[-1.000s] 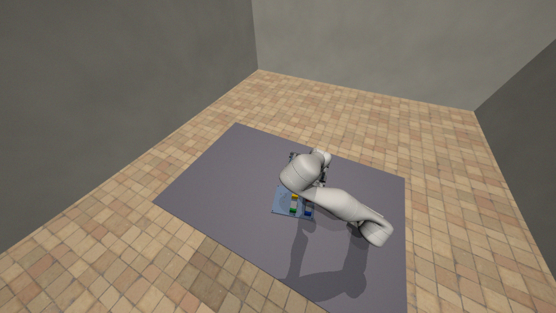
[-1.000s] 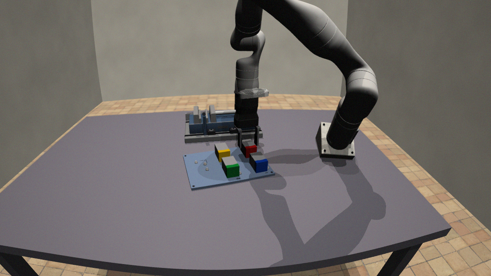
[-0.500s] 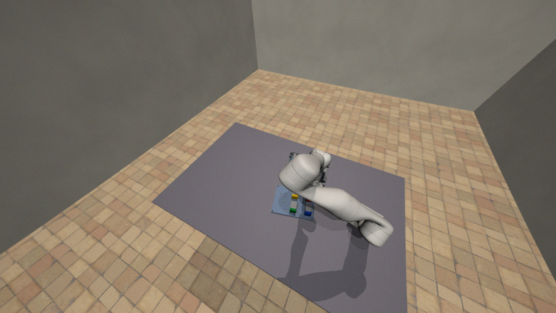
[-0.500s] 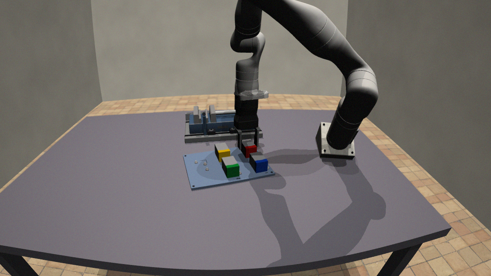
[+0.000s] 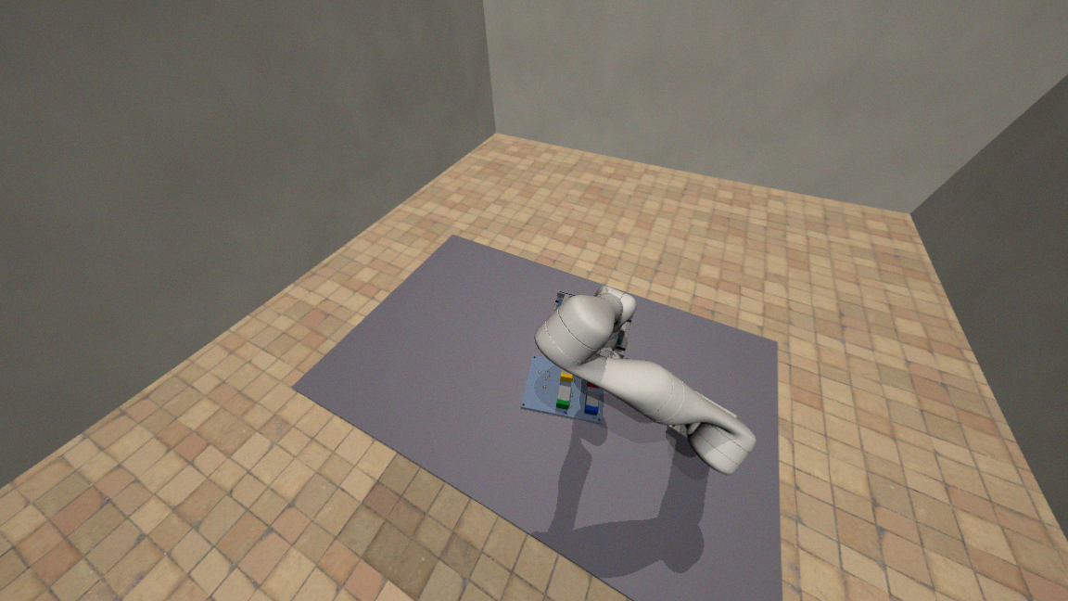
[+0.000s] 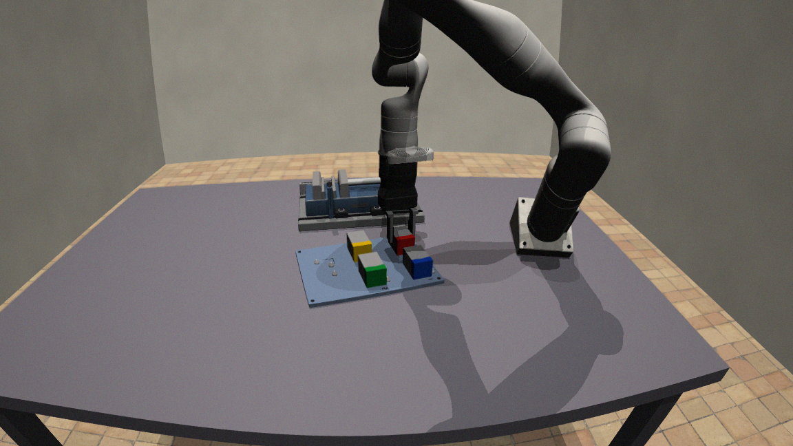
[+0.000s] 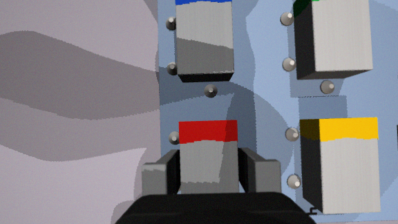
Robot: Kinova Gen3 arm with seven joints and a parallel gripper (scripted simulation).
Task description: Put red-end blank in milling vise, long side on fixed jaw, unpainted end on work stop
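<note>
My hand is 2 cm above the red-ended blank. The rest, counted from my hand: blue-ended blank 2 cm behind, 9 cm to the left, 2 cm below; then green-ended blank 7 cm ahead, 11 cm to the left, 2 cm below; then yellow-ended blank 9 cm ahead, 2 cm to the left, 2 cm below.
</note>
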